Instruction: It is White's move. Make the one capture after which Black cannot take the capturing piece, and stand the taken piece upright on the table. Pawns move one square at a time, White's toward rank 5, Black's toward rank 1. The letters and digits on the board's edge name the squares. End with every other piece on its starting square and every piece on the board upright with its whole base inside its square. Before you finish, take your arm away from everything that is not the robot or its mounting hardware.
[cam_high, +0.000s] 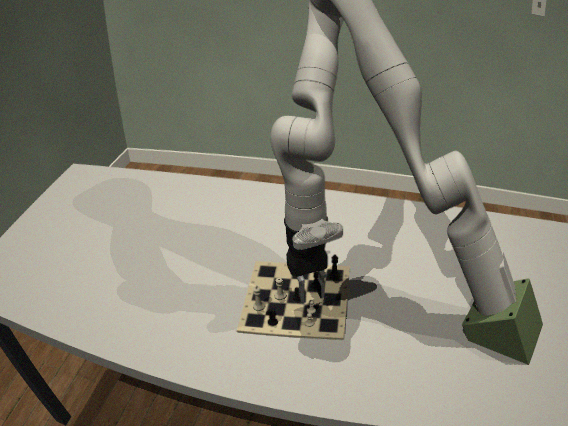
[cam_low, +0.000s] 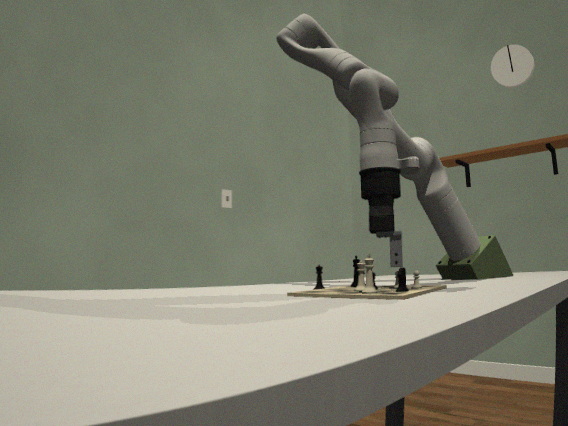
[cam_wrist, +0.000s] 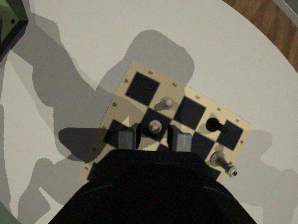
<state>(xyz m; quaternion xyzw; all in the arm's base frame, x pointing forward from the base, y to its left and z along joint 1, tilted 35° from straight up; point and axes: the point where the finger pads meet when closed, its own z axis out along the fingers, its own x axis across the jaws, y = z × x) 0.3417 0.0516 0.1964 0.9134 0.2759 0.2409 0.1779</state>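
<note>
Now: hand 6 cm above the board, 4 cm short of it and 3 cm to the left of it.
</note>
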